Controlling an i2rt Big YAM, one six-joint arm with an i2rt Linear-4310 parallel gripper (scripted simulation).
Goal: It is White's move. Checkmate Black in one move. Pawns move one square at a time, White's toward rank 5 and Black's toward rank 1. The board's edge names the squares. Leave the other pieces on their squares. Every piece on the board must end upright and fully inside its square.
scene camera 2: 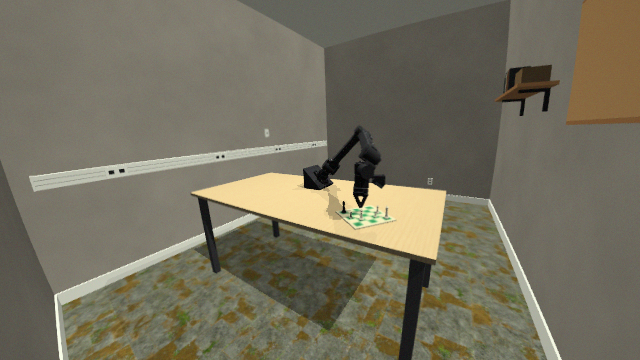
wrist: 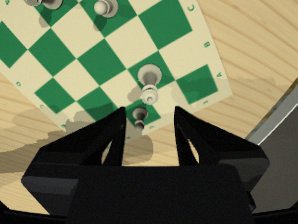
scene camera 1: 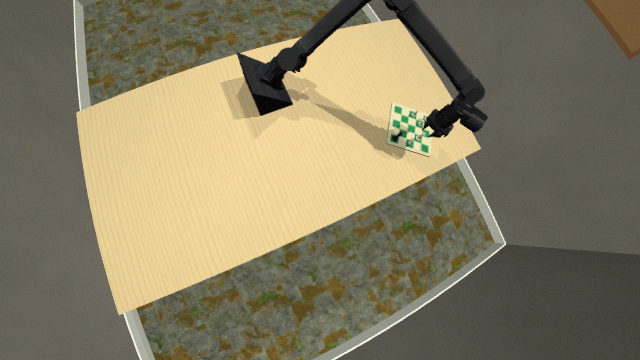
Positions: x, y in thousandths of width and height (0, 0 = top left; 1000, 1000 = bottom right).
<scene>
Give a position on a chessboard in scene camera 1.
627, 335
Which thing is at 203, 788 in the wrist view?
My gripper.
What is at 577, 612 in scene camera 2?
A chessboard.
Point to a chessboard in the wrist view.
At 260, 310
</scene>
